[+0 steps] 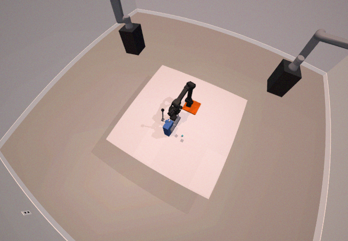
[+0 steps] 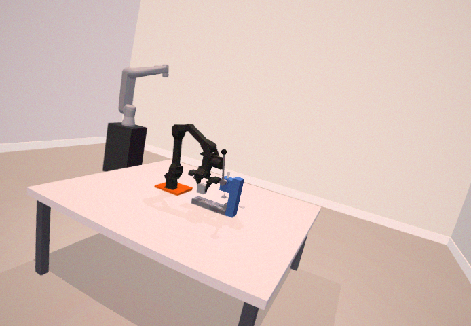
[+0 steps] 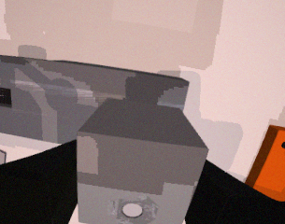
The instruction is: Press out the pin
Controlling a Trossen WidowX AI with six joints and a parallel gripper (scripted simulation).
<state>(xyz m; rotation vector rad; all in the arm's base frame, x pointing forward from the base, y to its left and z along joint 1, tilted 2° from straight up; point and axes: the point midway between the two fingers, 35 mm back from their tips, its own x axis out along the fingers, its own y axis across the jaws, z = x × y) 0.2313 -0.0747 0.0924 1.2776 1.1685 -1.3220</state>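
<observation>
My gripper tip is 10 mm to the right of the pale pin and 30 mm below it. The rest, counted from my gripper tip: lever (120 mm ahead, 80 mm to the right, 190 mm above).
</observation>
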